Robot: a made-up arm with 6 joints.
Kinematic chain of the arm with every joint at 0, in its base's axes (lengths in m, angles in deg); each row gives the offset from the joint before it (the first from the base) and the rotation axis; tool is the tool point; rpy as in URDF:
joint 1: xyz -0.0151 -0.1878 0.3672 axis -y
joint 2: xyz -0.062 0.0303 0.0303 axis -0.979 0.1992 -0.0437
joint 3: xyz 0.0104 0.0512 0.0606 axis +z
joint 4: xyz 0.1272 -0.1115 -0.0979 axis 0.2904 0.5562 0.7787
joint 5: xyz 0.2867 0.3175 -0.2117 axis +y
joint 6: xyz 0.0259 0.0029 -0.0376 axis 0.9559 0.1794 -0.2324
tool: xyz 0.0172 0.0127 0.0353 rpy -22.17 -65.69 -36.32
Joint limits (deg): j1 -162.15..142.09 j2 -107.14..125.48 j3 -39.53..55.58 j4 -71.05..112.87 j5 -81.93..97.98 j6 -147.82..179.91
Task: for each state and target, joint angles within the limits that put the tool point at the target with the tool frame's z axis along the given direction. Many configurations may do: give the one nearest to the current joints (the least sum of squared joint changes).
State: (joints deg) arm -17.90 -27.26 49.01 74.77 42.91 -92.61
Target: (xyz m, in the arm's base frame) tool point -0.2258 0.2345 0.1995 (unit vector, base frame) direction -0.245 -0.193 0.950
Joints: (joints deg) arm -26.97 4.32 20.70 39.25 67.06 -66.06
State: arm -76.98 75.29 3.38 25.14 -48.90 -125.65
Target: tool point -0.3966 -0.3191 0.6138 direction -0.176 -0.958 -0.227
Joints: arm -112.84 83.90 2.94 48.71 -81.93 -147.70
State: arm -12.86 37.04 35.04 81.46 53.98 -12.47
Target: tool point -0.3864 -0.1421 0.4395 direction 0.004 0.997 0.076
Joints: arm 23.56 58.15 55.58 112.57 30.09 26.28
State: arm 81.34 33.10 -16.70 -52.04 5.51 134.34
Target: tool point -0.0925 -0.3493 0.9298 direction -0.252 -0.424 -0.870
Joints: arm 113.81 37.01 -0.14 -41.60 2.16 158.48
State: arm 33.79 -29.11 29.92 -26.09 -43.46 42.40
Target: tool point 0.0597 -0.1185 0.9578 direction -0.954 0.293 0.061
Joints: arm 49.17 -88.91 11.15 -35.13 -41.63 10.86
